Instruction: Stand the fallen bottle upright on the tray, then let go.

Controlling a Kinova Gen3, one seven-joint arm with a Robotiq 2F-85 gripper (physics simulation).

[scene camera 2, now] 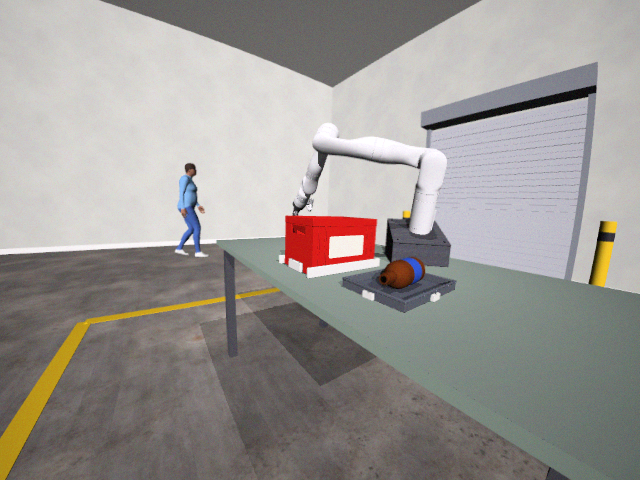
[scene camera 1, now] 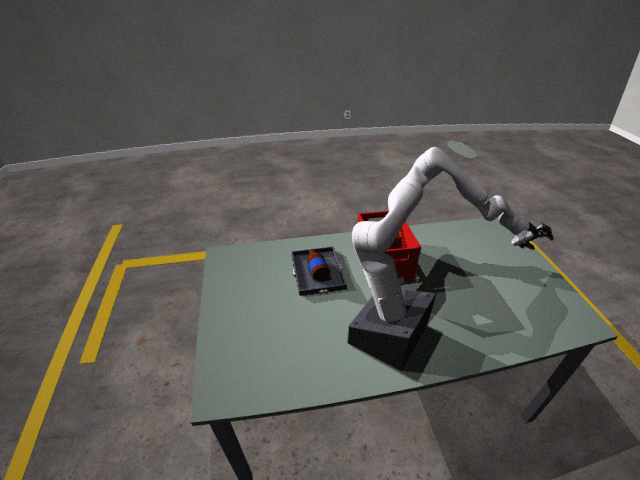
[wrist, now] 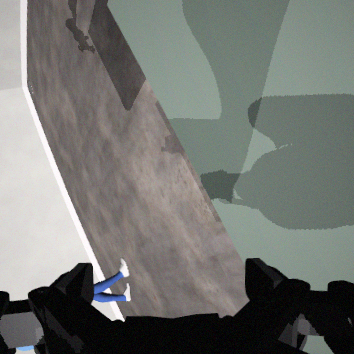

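Seen in the pictures: gripper, fingertip midpoint: (scene camera 2: 293, 214) (scene camera 1: 543, 243) (wrist: 169, 277); arm's base, link origin: (scene camera 2: 418, 229) (scene camera 1: 392, 312).
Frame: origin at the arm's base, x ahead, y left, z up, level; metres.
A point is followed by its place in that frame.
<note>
A brown bottle (scene camera 1: 318, 265) @(x 0.293, y 0.256, z -0.055 m) (scene camera 2: 403, 272) @(x 0.374, y 0.300, z -0.077 m) with a blue band lies on its side on the dark grey tray (scene camera 1: 300, 291) @(x 0.199, y 0.323, z -0.111 m) (scene camera 2: 397, 303) @(x 0.448, y 0.365, z -0.120 m). In the scene camera 2 view its neck points toward the lower left, over the tray's inside. The tray rests on the table, left of the arm's base in the scene camera 1 view. My gripper (scene camera 1: 549, 232) (wrist: 169, 277) @(x 0.351, y -0.691, z 0.030 m) is open and empty, raised near the table's far right edge in the scene camera 1 view, well away from the bottle. In the scene camera 2 view the gripper is partly hidden behind the red crate. The bottle does not show in the wrist view.
A red crate (scene camera 1: 410, 253) @(x 0.291, y -0.104, z 0.016 m) (scene camera 2: 300, 248) @(x 0.545, y 0.018, z -0.060 m) stands on the green table (scene camera 1: 258, 335) @(x -0.005, y 0.460, z -0.134 m) (scene camera 2: 542, 351) @(x 0.339, y 0.582, z -0.134 m) between the tray and my gripper. The dark base block (scene camera 1: 382, 338) @(x -0.092, y 0.041, z -0.020 m) (scene camera 2: 418, 248) @(x 0.079, y 0.078, z -0.066 m) stands near the tray. A person (scene camera 2: 189, 206) (wrist: 112, 287) in blue is on the floor beyond the table.
</note>
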